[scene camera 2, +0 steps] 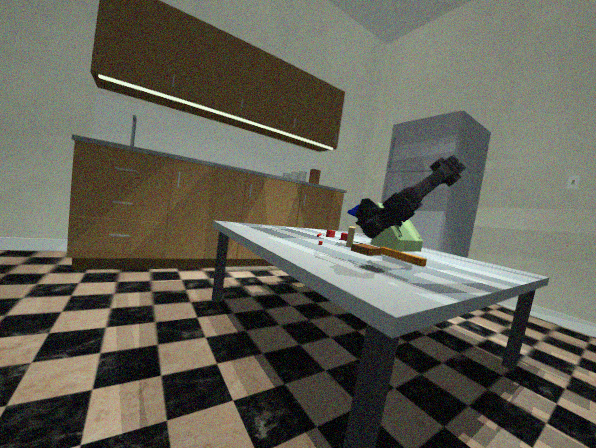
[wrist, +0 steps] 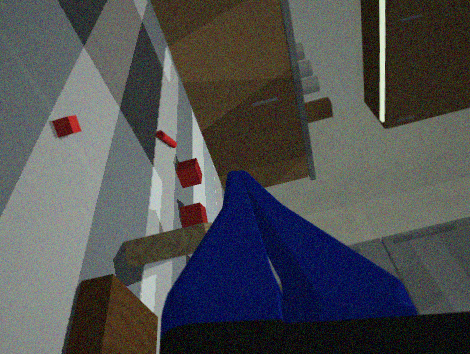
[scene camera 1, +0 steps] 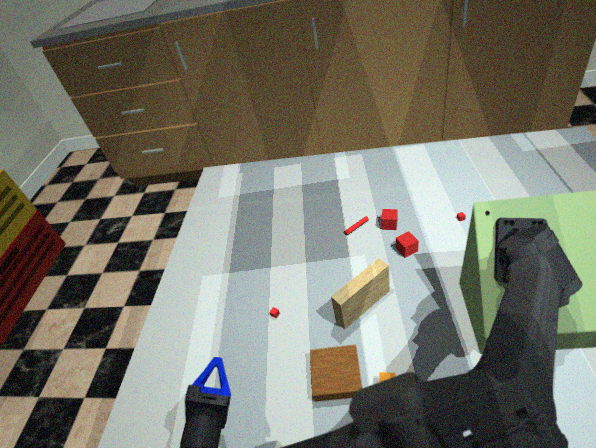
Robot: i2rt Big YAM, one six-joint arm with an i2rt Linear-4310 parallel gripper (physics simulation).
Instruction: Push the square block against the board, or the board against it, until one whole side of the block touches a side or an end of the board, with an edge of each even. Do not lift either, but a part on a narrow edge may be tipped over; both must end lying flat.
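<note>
The brown square block lies flat on the table. The pale wooden board stands on a narrow long edge behind the block, set at an angle to it. A gap separates them. My gripper is shut and empty, its blue fingertips together. It hangs above the table, to the left of the block and board in scene camera 1. The arm covers an area just right of the block in that view.
Two red cubes, a red stick and two tiny red cubes lie around the board. A long orange-brown bar lies right of the block, partly under the arm. A green box stands at right.
</note>
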